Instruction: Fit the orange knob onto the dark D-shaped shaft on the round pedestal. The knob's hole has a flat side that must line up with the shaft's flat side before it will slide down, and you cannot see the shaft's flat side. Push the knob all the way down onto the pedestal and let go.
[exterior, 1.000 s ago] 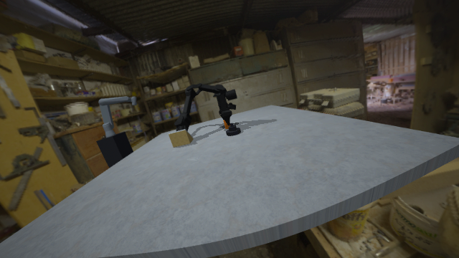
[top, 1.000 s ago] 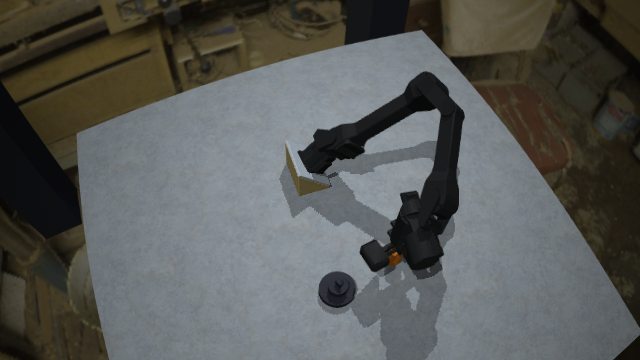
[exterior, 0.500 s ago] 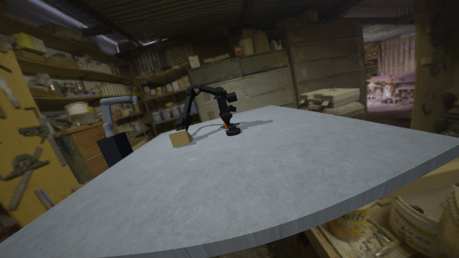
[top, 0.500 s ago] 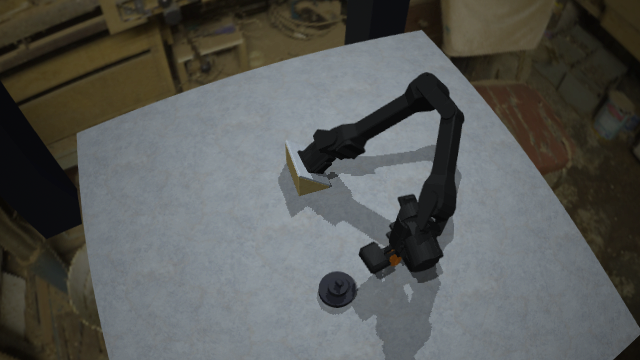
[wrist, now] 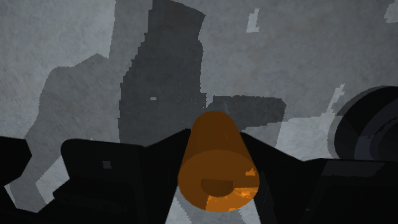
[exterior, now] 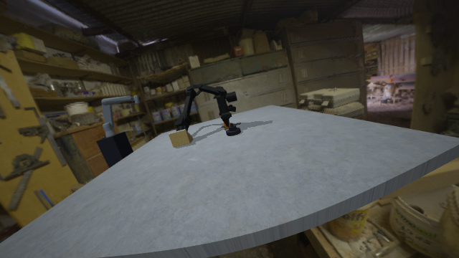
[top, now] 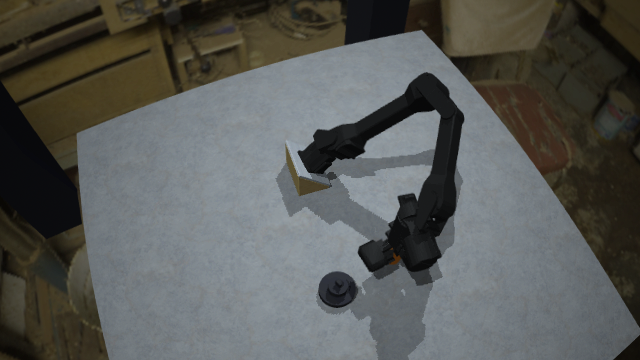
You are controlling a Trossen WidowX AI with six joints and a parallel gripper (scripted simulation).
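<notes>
Right now my gripper tip is 10 mm short of the dark round pedestal, 160 mm to the left of it and 20 mm below it. Also, from my gripper tip: orange knob 20 mm above.
</notes>
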